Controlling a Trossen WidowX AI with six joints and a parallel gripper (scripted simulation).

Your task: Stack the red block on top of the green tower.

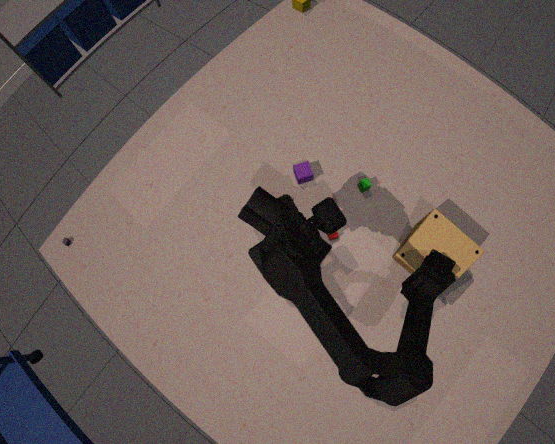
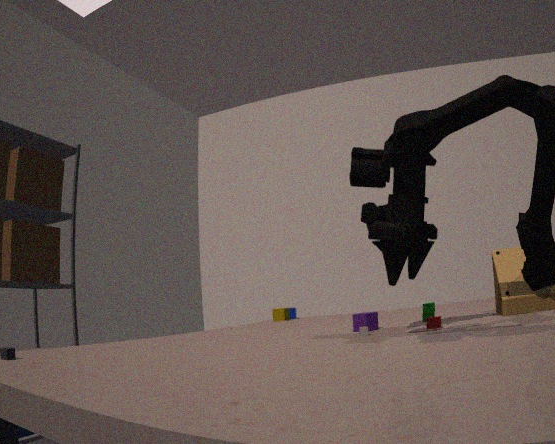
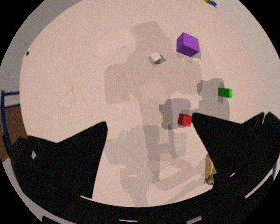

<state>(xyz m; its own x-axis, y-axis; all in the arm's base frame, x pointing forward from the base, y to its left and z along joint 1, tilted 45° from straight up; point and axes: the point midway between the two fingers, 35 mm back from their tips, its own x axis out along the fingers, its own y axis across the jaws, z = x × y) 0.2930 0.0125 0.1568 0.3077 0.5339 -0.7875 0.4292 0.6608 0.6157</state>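
Right now the red block is 8 cm below my gripper tip, 6 cm to the right of it and 6 cm behind it. The rest, counted from my gripper tip: small dark cube: 54 cm ahead, 34 cm to the left, 9 cm below; purple block: 16 cm to the right, 8 cm below, 8 cm ahead; small white block: 9 cm below, 8 cm ahead, 7 cm to the right.
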